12 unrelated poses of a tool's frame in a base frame.
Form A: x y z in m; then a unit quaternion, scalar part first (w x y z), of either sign.
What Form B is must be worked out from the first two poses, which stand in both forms.
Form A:
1: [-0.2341 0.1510 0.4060 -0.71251 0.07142 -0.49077 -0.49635]
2: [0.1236 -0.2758 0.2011 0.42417 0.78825 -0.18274 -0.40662]
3: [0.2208 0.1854 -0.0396 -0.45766 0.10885 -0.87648 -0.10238]
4: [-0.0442 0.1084 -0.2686 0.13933 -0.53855 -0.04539 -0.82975]
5: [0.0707 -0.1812 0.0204 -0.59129 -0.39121 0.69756 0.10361]
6: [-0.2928 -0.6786 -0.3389 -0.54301 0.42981 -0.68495 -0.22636]
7: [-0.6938 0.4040 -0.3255 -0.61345 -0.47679 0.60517 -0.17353]
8: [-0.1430 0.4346 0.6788 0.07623 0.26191 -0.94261 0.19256]
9: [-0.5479 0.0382 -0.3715 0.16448 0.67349 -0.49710 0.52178]
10: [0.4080 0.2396 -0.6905 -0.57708 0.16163 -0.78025 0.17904]
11: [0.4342 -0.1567 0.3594 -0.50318 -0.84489 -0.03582 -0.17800]
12: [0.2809 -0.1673 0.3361 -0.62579 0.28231 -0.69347 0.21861]
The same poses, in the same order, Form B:
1: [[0.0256 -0.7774 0.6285 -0.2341], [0.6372 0.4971 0.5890 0.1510], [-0.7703 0.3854 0.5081 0.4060], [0 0 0 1]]
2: [[0.6025 0.0569 -0.7961 0.1236], [-0.6330 -0.5734 -0.5201 -0.2758], [-0.4860 0.8173 -0.3095 0.2011], [0 0 0 1]]
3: [[-0.5574 -0.2845 0.7800 0.2208], [-0.0971 0.9553 0.2791 0.1854], [-0.8245 0.0798 -0.5601 -0.0396], [0 0 0 1]]
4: [[-0.3811 0.2801 0.8811 -0.0442], [-0.1823 -0.9571 0.2254 0.1084], [0.9064 -0.0747 0.4158 -0.2686], [0 0 0 1]]
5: [[0.0053 -0.4233 -0.9060 0.0707], [-0.6683 0.6724 -0.3181 -0.1812], [0.7439 0.6072 -0.2793 0.0204], [0 0 0 1]]
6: [[-0.0408 -0.8346 0.5493 -0.2928], [-0.3430 0.5280 0.7769 -0.6786], [-0.9385 -0.1567 -0.3078 -0.3389], [0 0 0 1]]
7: [[0.2073 -0.7900 -0.5770 -0.6938], [-0.3642 0.4851 -0.7950 0.4040], [0.9080 0.3749 -0.1871 -0.3255], [0 0 0 1]]
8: [[-0.8512 -0.5231 -0.0428 -0.1430], [-0.4644 0.7886 -0.4029 0.4346], [0.2446 -0.3231 -0.9142 0.6788], [0 0 0 1]]
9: [[-0.0387 -0.8412 0.5393 -0.5479], [-0.4979 -0.4517 -0.7403 0.0382], [0.8663 -0.2972 -0.4014 -0.3715], [0 0 0 1]]
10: [[-0.2817 -0.0456 0.9584 0.4080], [-0.4589 0.8836 -0.0928 0.2396], [-0.8427 -0.4659 -0.2698 -0.6905], [0 0 0 1]]
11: [[0.9341 -0.1186 0.3368 0.4342], [0.2397 -0.4911 -0.8375 -0.1567], [0.2647 0.8630 -0.4302 0.3594], [0 0 0 1]]
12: [[-0.0574 -0.1179 0.9914 0.2809], [-0.6652 0.7450 0.0501 -0.1673], [-0.7445 -0.6565 -0.1212 0.3361], [0 0 0 1]]
